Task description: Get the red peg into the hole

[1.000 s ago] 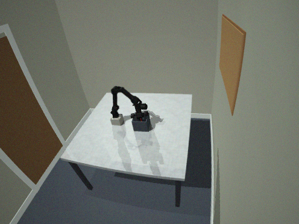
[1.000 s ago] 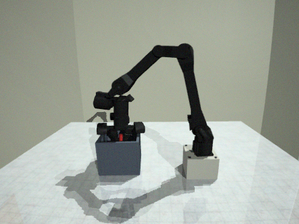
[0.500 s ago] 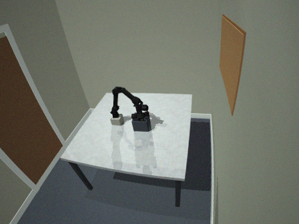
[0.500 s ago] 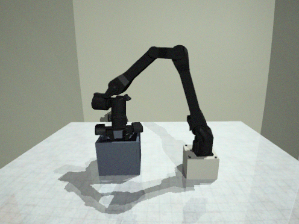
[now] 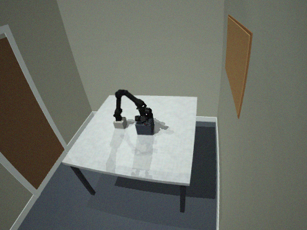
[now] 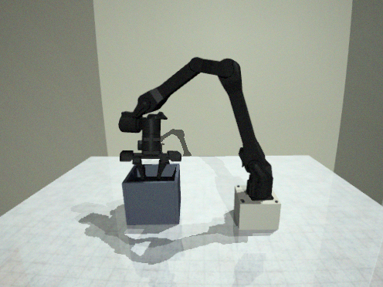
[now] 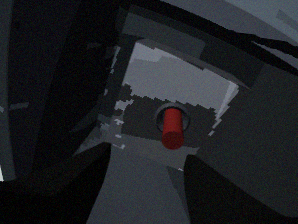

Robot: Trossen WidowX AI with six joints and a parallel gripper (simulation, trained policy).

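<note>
Now: gripper tip 60 mm above the red peg and 10 mm past it.
</note>
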